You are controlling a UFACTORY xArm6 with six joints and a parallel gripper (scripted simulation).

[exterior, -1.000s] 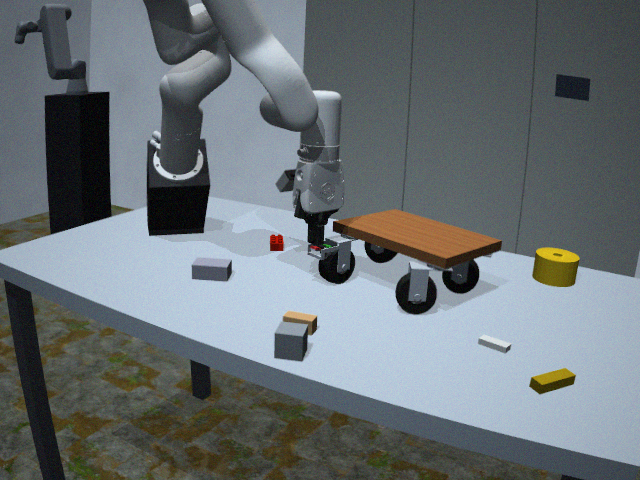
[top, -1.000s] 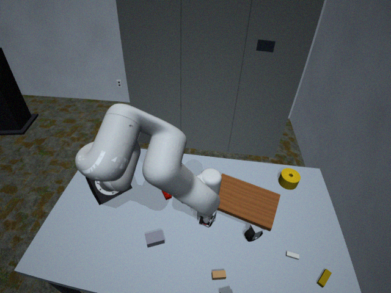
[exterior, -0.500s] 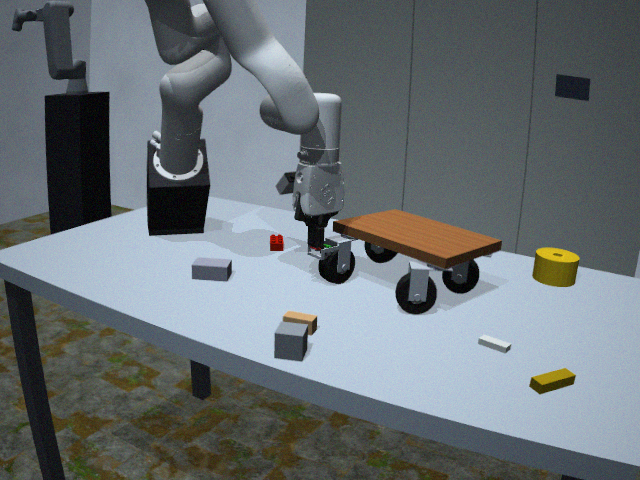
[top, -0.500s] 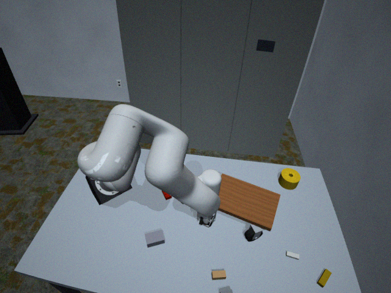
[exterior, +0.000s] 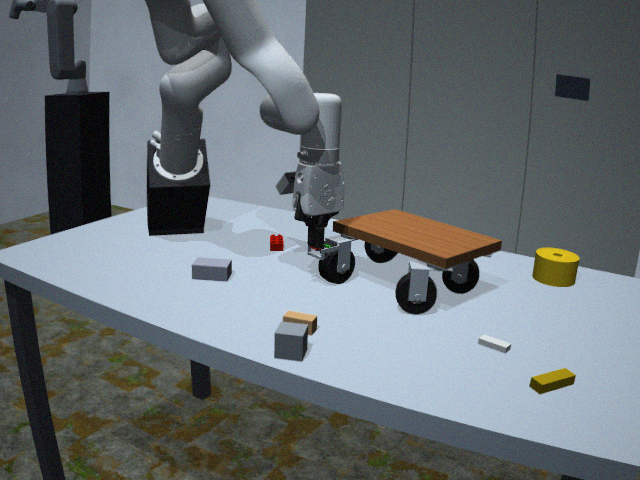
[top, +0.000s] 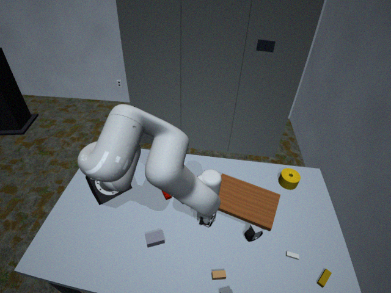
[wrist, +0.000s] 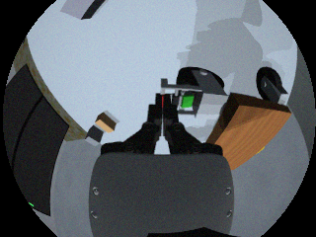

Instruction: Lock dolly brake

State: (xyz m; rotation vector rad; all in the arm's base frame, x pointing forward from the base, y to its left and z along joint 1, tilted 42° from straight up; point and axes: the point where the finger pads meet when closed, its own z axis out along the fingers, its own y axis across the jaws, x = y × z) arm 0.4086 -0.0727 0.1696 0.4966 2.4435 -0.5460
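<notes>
My gripper is now 3 cm above the brake pedal, 1 cm to the right of it and 1 cm short of it. The rest, counted from my hand: grey block (22 cm behind, 10 cm below, 3 cm to the right); then tan block (20 cm to the right, 10 cm below, 4 cm ahead); then red brick (23 cm to the left, 17 cm behind, 10 cm below).
</notes>
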